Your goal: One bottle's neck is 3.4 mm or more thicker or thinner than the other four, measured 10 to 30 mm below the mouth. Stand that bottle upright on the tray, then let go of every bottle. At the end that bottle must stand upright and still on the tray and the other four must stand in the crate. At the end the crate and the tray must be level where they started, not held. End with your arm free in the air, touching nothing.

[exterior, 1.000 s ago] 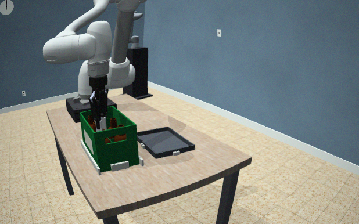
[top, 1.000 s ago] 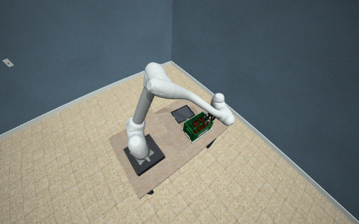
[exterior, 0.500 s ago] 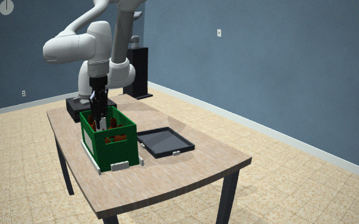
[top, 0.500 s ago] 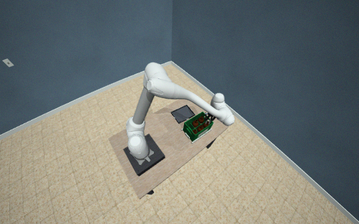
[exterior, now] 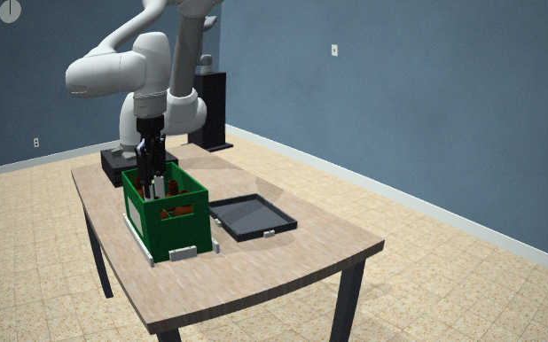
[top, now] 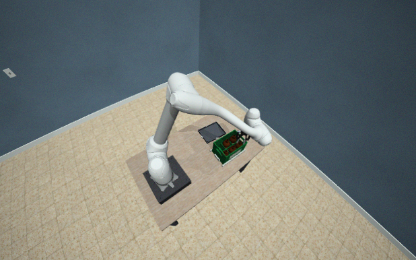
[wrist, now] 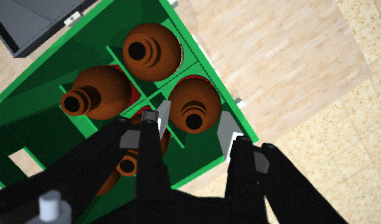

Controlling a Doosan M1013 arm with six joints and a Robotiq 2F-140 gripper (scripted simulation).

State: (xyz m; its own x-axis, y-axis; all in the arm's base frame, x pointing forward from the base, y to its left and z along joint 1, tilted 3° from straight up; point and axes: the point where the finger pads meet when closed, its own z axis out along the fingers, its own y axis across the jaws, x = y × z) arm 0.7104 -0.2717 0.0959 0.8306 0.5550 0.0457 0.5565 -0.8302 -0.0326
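My hand is 9 cm to the right of the brown bottle, 9 cm above it and 1 cm short of it. Also, from my hand: dark tray: 33 cm to the left, 16 cm below, 2 cm behind; green crate: 9 cm below, 8 cm behind, 6 cm to the left.
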